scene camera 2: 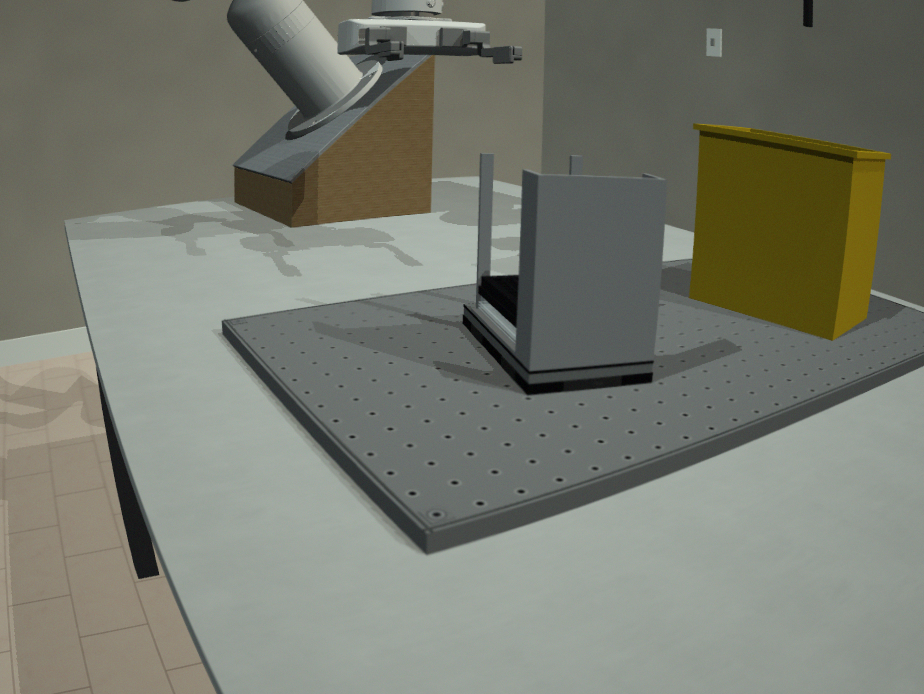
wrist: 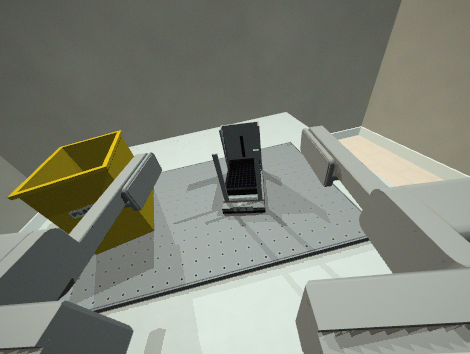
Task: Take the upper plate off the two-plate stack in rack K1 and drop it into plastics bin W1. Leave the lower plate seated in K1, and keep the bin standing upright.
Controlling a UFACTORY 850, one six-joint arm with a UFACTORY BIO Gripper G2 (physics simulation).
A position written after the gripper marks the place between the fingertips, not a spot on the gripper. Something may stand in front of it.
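Observation:
The gripper (wrist: pixel 226 150) shares the scene with a black plate (scene camera 2: pixel 501 292) and a yellow plastics bin W1 (scene camera 2: pixel 786 227). The wrist view shows the plate (wrist: pixel 241 180) too, as well as the yellow plastics bin W1 (wrist: pixel 63 189).

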